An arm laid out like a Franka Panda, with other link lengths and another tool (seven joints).
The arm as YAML. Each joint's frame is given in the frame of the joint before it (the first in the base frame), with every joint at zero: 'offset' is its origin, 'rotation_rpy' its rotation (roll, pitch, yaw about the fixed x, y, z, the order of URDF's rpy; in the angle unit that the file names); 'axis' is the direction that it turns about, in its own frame. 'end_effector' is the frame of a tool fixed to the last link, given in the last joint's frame.
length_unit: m
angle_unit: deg
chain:
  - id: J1
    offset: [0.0, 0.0, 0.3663]
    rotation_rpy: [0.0, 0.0, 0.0]
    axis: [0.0, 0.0, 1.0]
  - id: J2
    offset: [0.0, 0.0, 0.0]
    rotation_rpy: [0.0, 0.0, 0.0]
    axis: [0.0, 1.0, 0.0]
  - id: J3
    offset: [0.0, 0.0, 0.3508]
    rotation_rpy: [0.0, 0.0, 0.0]
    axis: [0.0, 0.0, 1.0]
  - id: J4
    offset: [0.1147, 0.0, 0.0]
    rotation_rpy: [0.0, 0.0, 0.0]
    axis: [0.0, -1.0, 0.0]
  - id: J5
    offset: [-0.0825, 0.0, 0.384]
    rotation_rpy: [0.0, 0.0, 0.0]
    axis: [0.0, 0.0, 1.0]
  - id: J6
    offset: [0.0, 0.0, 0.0]
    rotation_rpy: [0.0, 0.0, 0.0]
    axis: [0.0, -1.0, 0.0]
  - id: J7
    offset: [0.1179, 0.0, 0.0]
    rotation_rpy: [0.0, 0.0, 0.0]
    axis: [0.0, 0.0, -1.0]
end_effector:
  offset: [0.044, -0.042, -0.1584]
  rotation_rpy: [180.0, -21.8, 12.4]
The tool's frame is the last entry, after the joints.
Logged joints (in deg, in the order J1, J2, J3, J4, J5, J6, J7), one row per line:
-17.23, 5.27, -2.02, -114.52, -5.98, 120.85, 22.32
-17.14, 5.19, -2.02, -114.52, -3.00, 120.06, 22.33
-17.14, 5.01, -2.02, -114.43, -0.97, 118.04, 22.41
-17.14, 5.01, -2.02, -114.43, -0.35, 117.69, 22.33
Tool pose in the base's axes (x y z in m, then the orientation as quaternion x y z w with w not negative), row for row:
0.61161, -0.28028, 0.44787, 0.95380, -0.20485, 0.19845, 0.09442
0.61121, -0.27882, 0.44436, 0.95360, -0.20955, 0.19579, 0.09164
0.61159, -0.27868, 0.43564, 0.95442, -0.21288, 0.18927, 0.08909
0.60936, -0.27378, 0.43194, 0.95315, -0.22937, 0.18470, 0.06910
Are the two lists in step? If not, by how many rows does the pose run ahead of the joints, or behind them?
The pose runs 2 rows behind the joints: the pose in row i belongs to the joints in row i - 2.
